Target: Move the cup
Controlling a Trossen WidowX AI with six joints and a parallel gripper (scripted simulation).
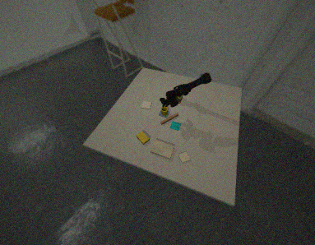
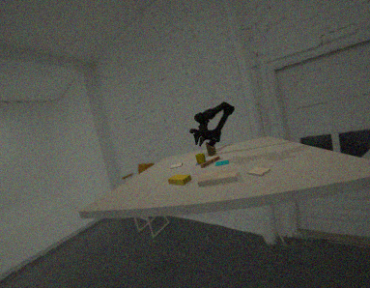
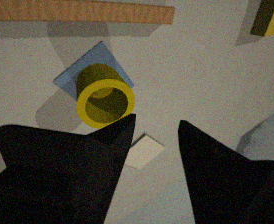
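Now: gripper tip 11 cm above the yellow cup, 4 cm past it and 1 cm to the left of it. The rest, counted from my gripper tip: wooden stick (14 cm below, 7 cm to the left, 1 cm ahead); white card (24 cm to the right, 14 cm below, 5 cm behind); teal pad (15 cm to the left, 15 cm below, 5 cm ahead).
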